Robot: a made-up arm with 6 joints. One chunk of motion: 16 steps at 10 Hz.
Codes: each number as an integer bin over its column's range. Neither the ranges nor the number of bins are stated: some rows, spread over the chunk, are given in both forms.
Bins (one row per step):
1: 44 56 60 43 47 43
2: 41 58 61 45 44 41
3: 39 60 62 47 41 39
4: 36 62 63 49 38 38
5: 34 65 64 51 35 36
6: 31 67 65 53 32 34
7: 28 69 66 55 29 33
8: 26 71 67 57 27 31
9: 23 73 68 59 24 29
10: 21 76 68 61 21 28
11: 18 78 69 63 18 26
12: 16 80 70 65 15 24
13: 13 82 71 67 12 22
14: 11 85 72 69 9 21
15: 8 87 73 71 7 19
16: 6 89 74 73 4 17
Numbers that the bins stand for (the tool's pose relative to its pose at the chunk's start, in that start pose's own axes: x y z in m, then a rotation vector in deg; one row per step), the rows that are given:
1: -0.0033 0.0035 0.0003 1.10 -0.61 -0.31
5: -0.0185 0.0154 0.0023 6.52 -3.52 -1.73
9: -0.0352 0.0259 0.0043 11.93 -6.18 -3.14
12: -0.0458 0.0351 0.0054 15.99 -8.36 -4.15
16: -0.0609 0.0469 0.0074 21.40 -11.03 -5.57
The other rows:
2: -0.0079 0.0062 0.0008 2.45 -1.33 -0.72
3: -0.0109 0.0088 0.0013 3.81 -2.06 -1.12
4: -0.0155 0.0114 0.0018 5.16 -2.79 -1.32
6: -0.0230 0.0180 0.0028 7.87 -4.24 -2.13
7: -0.0276 0.0206 0.0033 9.22 -4.97 -2.33
8: -0.0306 0.0232 0.0038 10.58 -5.45 -2.74
10: -0.0382 0.0298 0.0043 13.28 -6.91 -3.34
11: -0.0427 0.0324 0.0048 14.64 -7.64 -3.75
13: -0.0503 0.0377 0.0059 17.34 -9.09 -4.56
14: -0.0533 0.0416 0.0064 18.70 -9.82 -4.76
15: -0.0579 0.0442 0.0069 20.05 -10.30 -5.16

